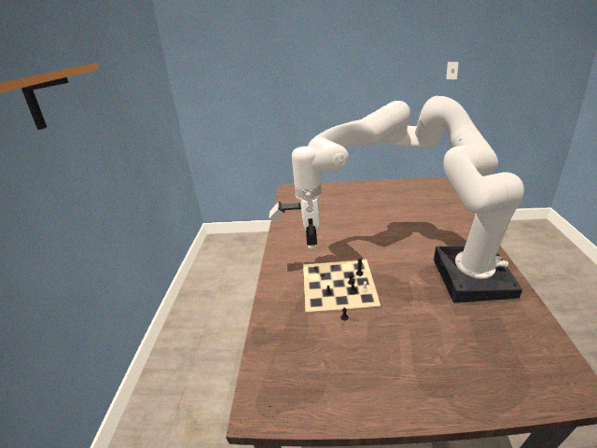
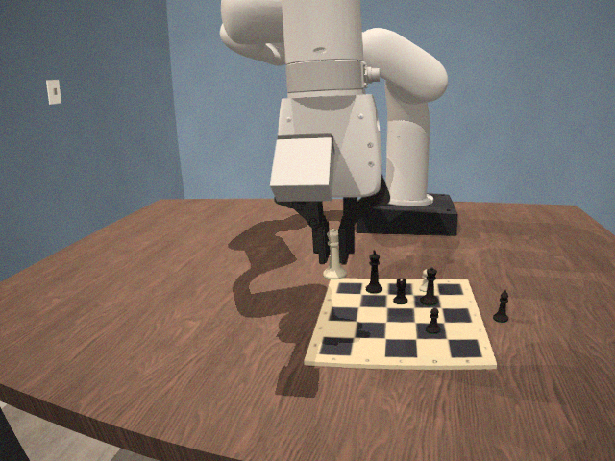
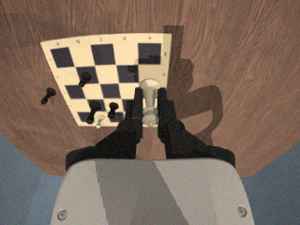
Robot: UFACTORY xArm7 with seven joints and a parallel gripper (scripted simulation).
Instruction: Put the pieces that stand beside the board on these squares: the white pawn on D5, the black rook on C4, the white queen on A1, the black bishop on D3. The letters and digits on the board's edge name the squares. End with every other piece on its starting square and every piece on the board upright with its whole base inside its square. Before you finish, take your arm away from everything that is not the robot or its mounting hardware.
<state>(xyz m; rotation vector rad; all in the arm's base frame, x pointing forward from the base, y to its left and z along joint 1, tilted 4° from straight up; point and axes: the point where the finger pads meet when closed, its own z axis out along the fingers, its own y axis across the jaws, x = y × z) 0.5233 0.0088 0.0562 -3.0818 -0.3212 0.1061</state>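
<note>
Right now the black pawn is 6 cm behind my hand, 11 cm to the left of it and 12 cm below it. The rest, counted from my hand: white queen (1 cm below); white pawn (17 cm behind, 8 cm to the left, 12 cm below); chessboard (9 cm behind, 6 cm to the left, 14 cm below).
</note>
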